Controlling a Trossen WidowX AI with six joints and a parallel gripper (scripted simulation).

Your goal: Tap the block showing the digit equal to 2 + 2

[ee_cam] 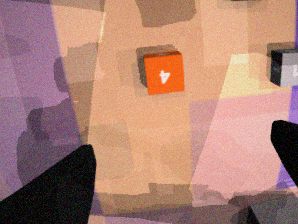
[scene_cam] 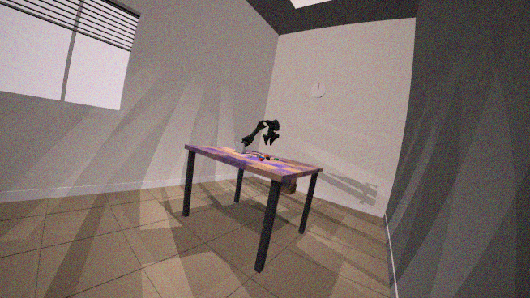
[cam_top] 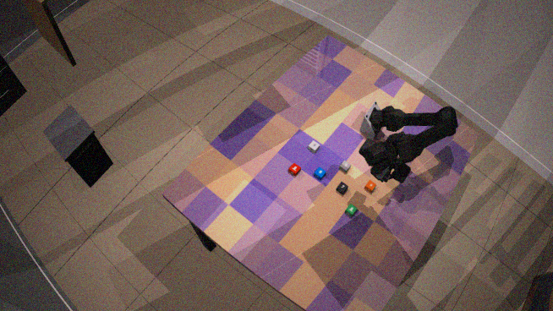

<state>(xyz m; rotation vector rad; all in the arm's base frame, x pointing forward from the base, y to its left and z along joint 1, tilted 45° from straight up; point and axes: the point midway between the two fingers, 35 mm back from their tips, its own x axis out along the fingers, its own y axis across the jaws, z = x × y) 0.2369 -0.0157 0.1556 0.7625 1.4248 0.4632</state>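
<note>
Now: the orange block 110 mm below my gripper tip. The rest, counted from my gripper tip: black block 60 mm ahead, 100 mm to the right, 110 mm below; green block 130 mm ahead, 30 mm to the right, 110 mm below; grey block 20 mm behind, 120 mm to the right, 110 mm below.
</note>
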